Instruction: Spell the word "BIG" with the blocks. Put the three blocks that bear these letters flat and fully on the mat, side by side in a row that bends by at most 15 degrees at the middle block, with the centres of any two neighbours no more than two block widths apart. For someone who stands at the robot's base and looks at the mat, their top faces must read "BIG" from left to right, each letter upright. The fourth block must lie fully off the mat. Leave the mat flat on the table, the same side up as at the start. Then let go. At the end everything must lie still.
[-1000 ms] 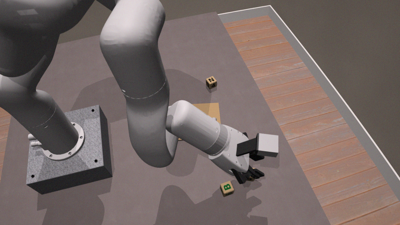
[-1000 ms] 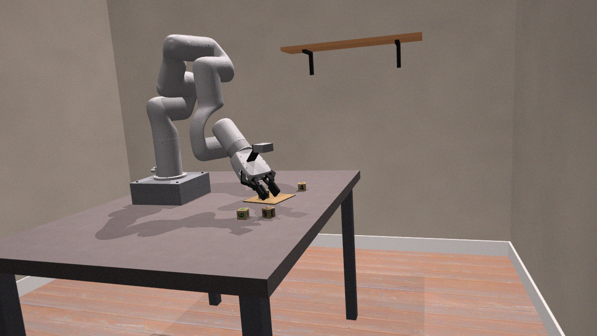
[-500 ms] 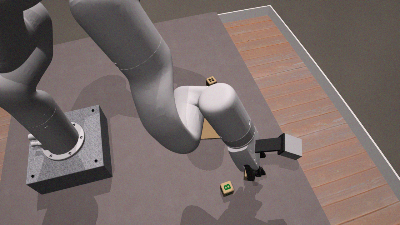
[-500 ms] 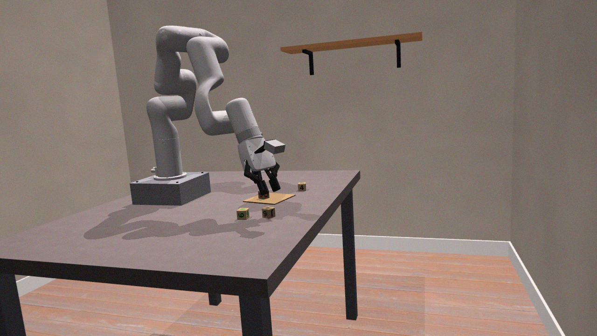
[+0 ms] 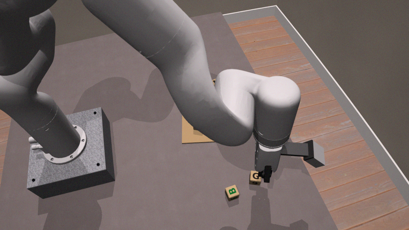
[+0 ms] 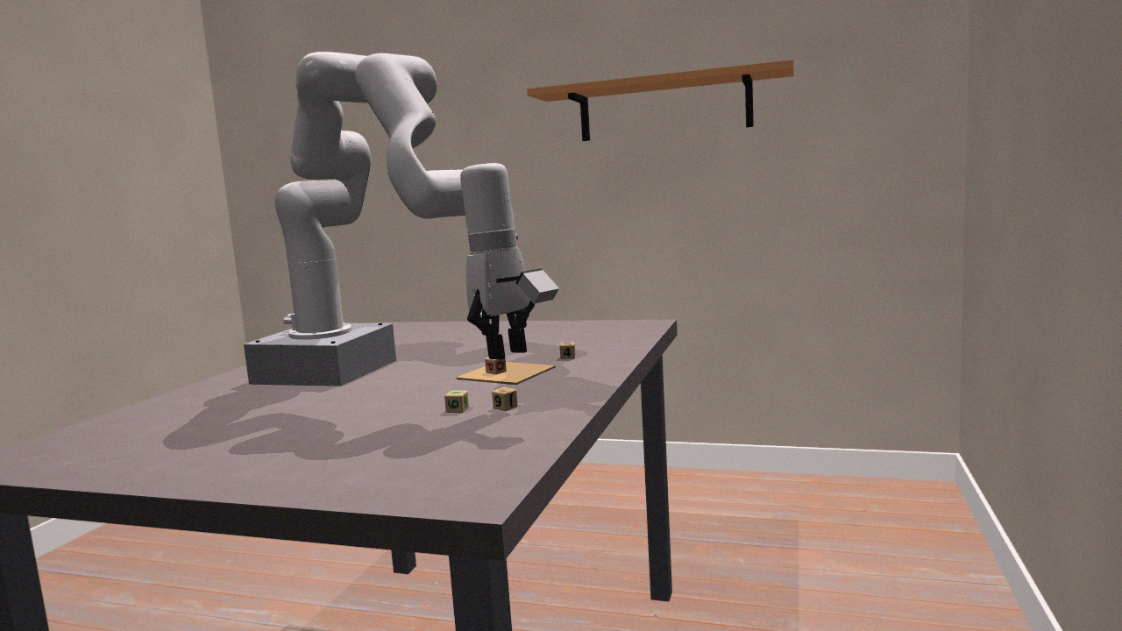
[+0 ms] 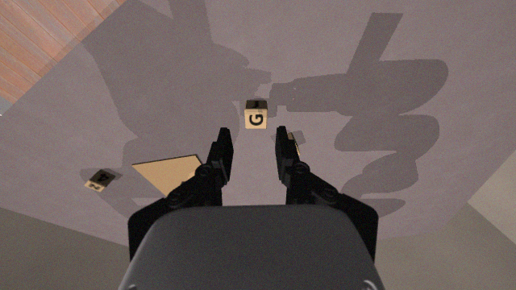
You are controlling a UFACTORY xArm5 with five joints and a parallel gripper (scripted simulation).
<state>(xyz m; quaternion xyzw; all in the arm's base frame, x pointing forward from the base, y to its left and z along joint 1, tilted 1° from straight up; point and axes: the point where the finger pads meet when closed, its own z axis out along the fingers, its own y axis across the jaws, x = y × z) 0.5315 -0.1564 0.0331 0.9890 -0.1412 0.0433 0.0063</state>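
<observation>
My gripper is now 90 mm past the B block, 90 mm above it and 30 mm to the left of it. Also, from my hand: tan mat: 220 mm to the left, 130 mm behind, 110 mm below; G block: 90 mm below, 10 mm behind.
</observation>
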